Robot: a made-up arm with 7 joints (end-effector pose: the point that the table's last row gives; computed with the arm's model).
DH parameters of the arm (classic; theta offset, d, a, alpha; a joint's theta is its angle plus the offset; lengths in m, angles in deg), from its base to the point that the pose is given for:
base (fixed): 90 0.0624 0.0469 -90
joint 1: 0 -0.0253 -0.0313 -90
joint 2: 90 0.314 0.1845 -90
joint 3: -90 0.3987 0.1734 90
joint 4: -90 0.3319 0.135 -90
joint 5: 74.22 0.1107 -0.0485 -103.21
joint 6: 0 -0.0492 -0.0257 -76.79
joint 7: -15.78 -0.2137 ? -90
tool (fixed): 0 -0.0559 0 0
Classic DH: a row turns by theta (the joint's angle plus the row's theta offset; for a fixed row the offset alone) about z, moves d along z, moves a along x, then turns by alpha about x.
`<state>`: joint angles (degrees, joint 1 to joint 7).
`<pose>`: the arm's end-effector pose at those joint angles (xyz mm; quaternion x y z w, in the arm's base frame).
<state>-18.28 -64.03 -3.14 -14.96 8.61 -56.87 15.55</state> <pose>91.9 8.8 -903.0 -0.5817 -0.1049 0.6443 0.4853</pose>
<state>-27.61 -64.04 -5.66 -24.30 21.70 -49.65 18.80</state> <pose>15.0 191.6 -812.4 -0.4393 -0.0931 0.6547 0.6080</pose>
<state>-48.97 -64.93 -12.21 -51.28 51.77 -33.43 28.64</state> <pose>-58.7 434.2 -453.8 -0.0783 -0.0195 0.6679 0.7399</pose>
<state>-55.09 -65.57 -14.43 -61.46 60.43 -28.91 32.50</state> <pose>-53.0 447.5 -336.6 0.0242 0.0126 0.6797 0.7330</pose>
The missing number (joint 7, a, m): 0.3201
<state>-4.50 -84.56 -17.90 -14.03 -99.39 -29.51 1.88</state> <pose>59.0 -162.5 -699.8 0.0791 0.6786 -0.7270 0.0689</pose>
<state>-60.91 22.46 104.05 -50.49 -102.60 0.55 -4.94</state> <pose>393.2 539.7 -302.8 -0.5276 -0.7361 -0.4111 0.1043</pose>
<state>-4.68 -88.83 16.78 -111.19 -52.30 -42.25 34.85</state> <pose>42.9 -194.2 -207.8 0.4991 -0.5753 0.5746 0.2996</pose>
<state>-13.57 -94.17 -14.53 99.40 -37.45 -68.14 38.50</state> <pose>935.0 -141.0 -369.0 0.8949 0.1401 -0.0928 0.4134</pose>
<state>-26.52 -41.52 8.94 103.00 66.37 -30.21 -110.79</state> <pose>135.6 -266.3 -1101.5 0.1316 0.3574 -0.9057 0.1863</pose>
